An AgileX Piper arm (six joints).
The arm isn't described. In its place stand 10 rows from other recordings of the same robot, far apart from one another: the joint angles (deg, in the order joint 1, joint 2, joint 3, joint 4, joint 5, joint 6), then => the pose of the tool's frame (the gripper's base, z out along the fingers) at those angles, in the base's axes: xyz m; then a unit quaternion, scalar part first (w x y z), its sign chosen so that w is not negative.
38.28 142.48 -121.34 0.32 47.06 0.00 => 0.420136 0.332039 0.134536 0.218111 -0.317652 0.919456 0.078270
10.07 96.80 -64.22 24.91 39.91 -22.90 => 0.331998 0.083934 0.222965 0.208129 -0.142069 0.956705 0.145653
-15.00 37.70 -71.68 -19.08 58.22 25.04 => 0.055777 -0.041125 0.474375 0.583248 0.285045 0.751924 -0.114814
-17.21 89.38 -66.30 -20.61 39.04 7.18 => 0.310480 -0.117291 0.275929 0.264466 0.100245 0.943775 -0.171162
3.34 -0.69 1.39 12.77 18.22 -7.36 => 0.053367 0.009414 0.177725 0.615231 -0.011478 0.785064 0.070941
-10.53 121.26 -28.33 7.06 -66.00 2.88 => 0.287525 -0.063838 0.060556 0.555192 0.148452 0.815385 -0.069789
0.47 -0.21 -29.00 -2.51 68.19 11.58 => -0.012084 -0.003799 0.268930 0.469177 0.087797 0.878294 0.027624
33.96 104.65 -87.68 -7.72 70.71 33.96 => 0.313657 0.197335 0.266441 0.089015 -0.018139 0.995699 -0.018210
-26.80 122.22 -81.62 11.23 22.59 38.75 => 0.403184 -0.196036 0.136428 0.264877 0.582513 0.763286 0.088955
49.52 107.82 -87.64 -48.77 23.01 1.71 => 0.309648 0.321599 0.291014 0.493309 -0.580053 0.639057 -0.108587
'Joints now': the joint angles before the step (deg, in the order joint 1, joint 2, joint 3, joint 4, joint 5, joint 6). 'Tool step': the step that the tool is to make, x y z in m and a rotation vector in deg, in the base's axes. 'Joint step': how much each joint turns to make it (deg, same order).
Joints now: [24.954, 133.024, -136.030, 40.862, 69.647, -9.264]
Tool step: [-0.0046, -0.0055, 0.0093, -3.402, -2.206, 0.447]
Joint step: [0.116, -1.576, 0.012, -3.882, 1.370, -0.109]
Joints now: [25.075, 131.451, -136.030, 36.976, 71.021, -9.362]
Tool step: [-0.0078, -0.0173, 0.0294, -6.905, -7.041, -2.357]
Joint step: [-0.003, -4.336, -0.029, -9.806, 0.540, 0.883]
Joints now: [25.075, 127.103, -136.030, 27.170, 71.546, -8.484]
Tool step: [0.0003, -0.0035, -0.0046, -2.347, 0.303, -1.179]
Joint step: [0.006, -0.514, 1.488, -2.468, -0.036, 0.789]
